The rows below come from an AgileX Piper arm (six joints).
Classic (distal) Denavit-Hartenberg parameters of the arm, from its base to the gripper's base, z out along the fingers. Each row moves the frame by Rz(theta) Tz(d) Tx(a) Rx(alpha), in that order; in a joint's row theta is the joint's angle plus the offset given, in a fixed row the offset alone. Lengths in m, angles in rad.
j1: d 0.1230, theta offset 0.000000, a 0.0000, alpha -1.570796
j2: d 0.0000, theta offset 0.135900, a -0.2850, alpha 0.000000
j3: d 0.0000, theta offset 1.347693, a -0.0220, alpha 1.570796
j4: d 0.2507, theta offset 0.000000, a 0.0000, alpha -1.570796
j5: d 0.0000, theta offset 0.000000, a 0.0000, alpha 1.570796
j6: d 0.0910, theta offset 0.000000, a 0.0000, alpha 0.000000
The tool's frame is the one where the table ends.
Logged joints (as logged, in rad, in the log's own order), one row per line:
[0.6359 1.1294 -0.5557 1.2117 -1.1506 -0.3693]
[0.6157 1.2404 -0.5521 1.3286 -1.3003 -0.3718]
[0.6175 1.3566 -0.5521 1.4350 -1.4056 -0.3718]
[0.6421 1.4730 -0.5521 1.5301 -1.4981 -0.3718]
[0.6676 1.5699 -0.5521 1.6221 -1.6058 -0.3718]
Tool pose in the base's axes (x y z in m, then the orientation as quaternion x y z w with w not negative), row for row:
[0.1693 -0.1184 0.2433 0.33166 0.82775 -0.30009 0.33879]
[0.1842 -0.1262 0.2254 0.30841 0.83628 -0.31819 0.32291]
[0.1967 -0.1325 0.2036 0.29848 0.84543 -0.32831 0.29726]
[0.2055 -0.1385 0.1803 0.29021 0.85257 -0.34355 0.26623]
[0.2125 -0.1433 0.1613 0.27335 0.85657 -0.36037 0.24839]
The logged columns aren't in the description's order. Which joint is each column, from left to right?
Columns, left to right: j5, j2, j3, j6, j4, j1.
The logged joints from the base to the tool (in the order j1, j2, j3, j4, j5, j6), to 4 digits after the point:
[-0.3693 1.1294 -0.5557 -1.1506 0.6359 1.2117]
[-0.3718 1.2404 -0.5521 -1.3003 0.6157 1.3286]
[-0.3718 1.3566 -0.5521 -1.4056 0.6175 1.4350]
[-0.3718 1.4730 -0.5521 -1.4981 0.6421 1.5301]
[-0.3718 1.5699 -0.5521 -1.6058 0.6676 1.6221]

